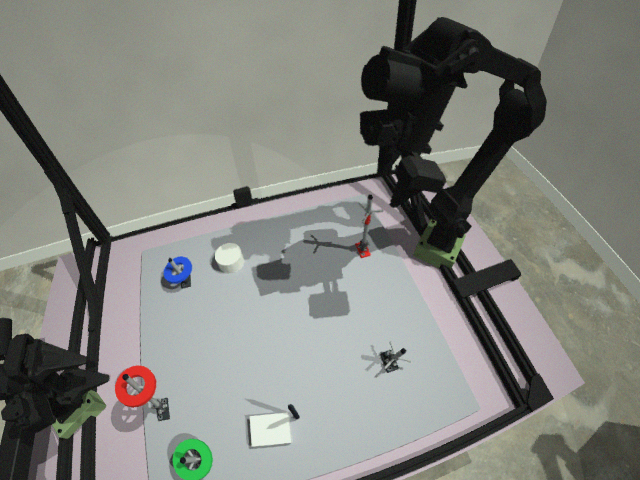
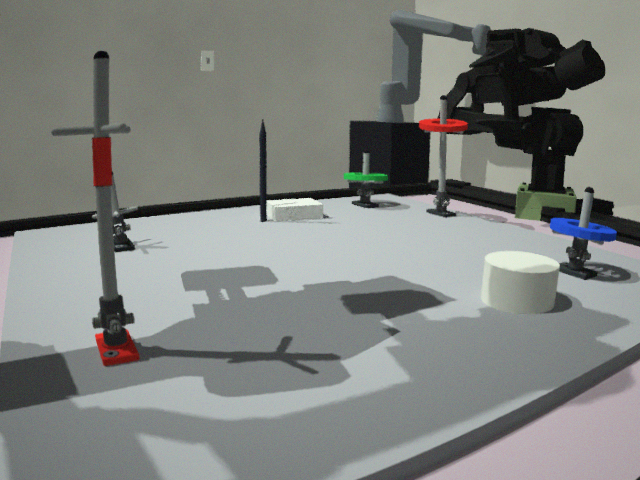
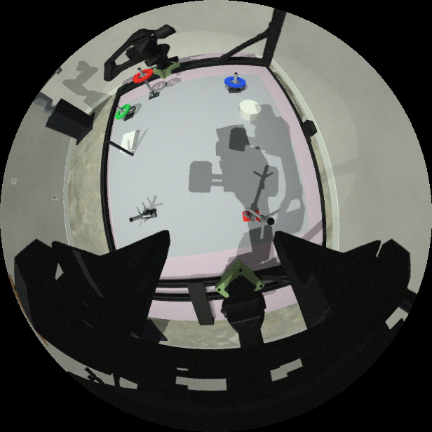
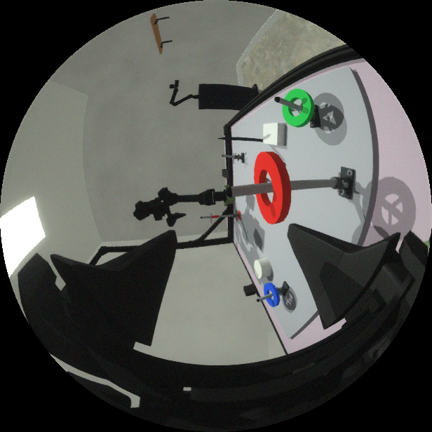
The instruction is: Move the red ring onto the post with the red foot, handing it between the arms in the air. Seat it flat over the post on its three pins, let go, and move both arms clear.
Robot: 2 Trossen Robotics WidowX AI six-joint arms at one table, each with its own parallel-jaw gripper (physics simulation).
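Places are measured from the left arm's base along level axes (x ahead, y left, z up), in centimetres.
Pixels of known places: left gripper, between the fingertips: (image 1: 385, 190); right gripper, between the fingertips: (image 1: 98, 369) (image 2: 474, 94); left arm's base, origin of its link: (image 1: 442, 239); right arm's base, origin of its link: (image 2: 546, 189).
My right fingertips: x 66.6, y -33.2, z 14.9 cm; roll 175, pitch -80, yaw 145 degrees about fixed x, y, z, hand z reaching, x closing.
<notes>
For each thing: its top centre in the pictures, then the offset to it from my right fingertips. "pt": a spot on its surface instead.
- red ring, centre of its top: (image 2: 443, 119) (image 1: 132, 384) dx -1.8, dy +4.2, dz -3.9 cm
- tall grey post, a spot on its surface: (image 2: 442, 160) pt dx -1.6, dy +4.2, dz -9.9 cm
- post with the red foot, a spot on its surface: (image 2: 105, 232) (image 1: 365, 228) pt dx -55.4, dy +16.9, dz -10.2 cm
- blue ring, centre of its top: (image 2: 583, 222) (image 1: 176, 268) dx -24.3, dy -14.2, dz -12.9 cm
- green ring, centre of its top: (image 2: 365, 172) (image 1: 191, 459) dx +2.1, dy +16.9, dz -13.0 cm
- white cylinder, centre of its top: (image 2: 522, 261) (image 1: 227, 253) dx -35.0, dy -7.8, dz -14.8 cm
- white block, centre of its top: (image 2: 293, 202) (image 1: 269, 429) dx -10.4, dy +23.9, dz -16.3 cm
- upright dark rod, centre of its top: (image 2: 262, 119) (image 1: 289, 404) dx -15.2, dy +26.3, dz -4.3 cm
- bare black-footed post, a spot on its surface: (image 1: 395, 357) pt dx -33.7, dy +36.0, dz -13.5 cm
The red ring (image 1: 149, 387) (image 2: 429, 125) (image 3: 136, 78) (image 4: 282, 195) hangs flat high on a tall grey post (image 2: 442, 160) (image 4: 315, 184) with a black foot. The post with the red foot (image 1: 366, 227) (image 2: 105, 232) (image 4: 215, 216) stands upright near the left arm's base, its three pins bare above a red band. My right gripper (image 1: 98, 368) (image 4: 233, 233) is open and empty, its fingertips close to the red ring but apart from it. My left gripper (image 3: 223, 237) is open and empty, high above the table on the red-footed post's side.
A blue ring (image 1: 187, 268) and a green ring (image 1: 206, 459) (image 2: 379, 177) sit on short posts. A white cylinder (image 1: 229, 258) (image 2: 519, 286), a white block (image 1: 268, 431) (image 2: 294, 210), an upright dark rod (image 1: 293, 411) (image 2: 262, 175) and a bare black-footed post (image 1: 395, 357) also stand there.
</notes>
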